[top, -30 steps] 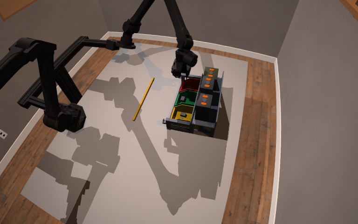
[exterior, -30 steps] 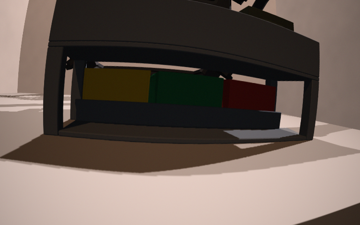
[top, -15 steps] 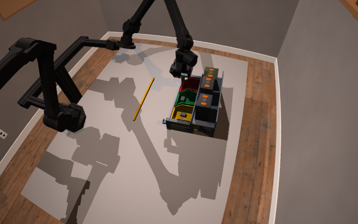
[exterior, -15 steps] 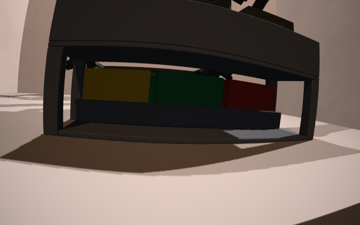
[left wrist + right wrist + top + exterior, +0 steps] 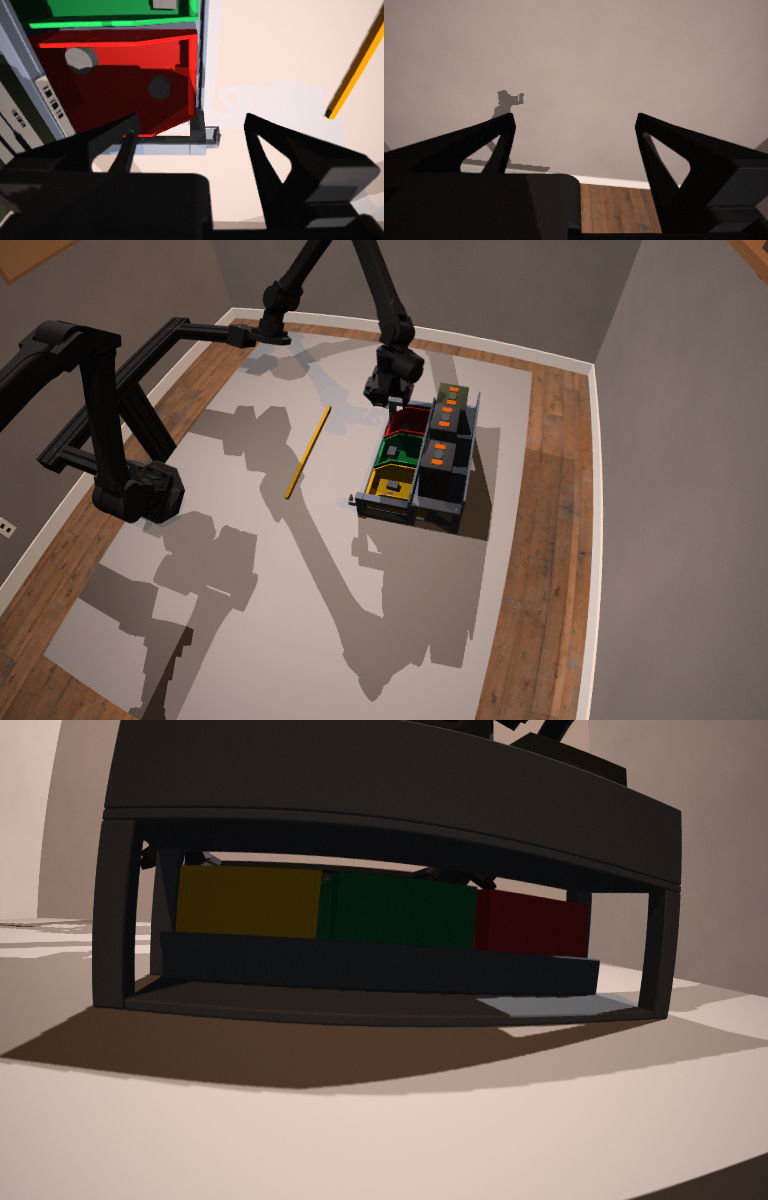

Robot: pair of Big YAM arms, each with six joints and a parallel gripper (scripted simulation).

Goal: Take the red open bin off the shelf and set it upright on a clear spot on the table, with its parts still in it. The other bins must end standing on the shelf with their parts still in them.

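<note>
Now: left hand 80 mm short of the red open bin and 80 mm above it. Round my left hand: grey shelf (110 mm to the right, 110 mm ahead, 60 mm below); then green bin (110 mm to the right, 80 mm below, 80 mm ahead).
</note>
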